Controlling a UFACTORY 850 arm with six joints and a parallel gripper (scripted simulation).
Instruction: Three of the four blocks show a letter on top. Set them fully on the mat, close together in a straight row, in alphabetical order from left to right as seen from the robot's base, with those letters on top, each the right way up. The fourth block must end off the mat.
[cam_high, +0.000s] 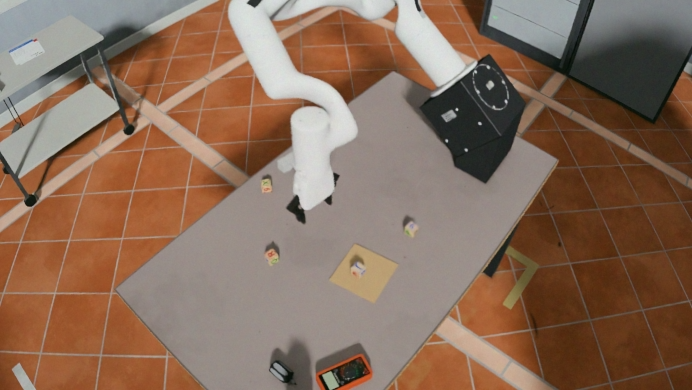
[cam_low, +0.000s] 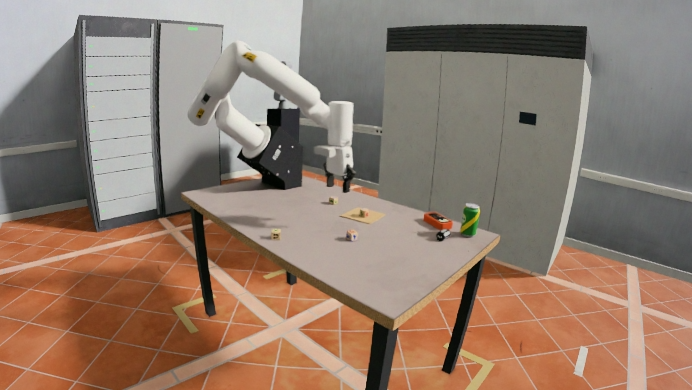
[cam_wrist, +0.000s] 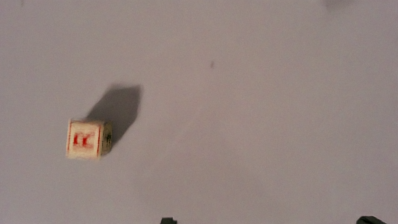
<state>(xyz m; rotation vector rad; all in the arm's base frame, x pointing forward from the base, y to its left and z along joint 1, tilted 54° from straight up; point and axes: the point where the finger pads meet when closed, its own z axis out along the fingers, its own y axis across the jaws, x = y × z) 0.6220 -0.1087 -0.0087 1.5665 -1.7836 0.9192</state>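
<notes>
My gripper is now 17 cm to the right of the tan mat and 15 cm above it. The rest, counted from my hand: green can (42 cm ahead, 30 cm to the left, 9 cm below); orange multimeter (31 cm to the left, 27 cm ahead, 14 cm below); small black device (36 cm ahead, 20 cm to the left, 14 cm below).
</notes>
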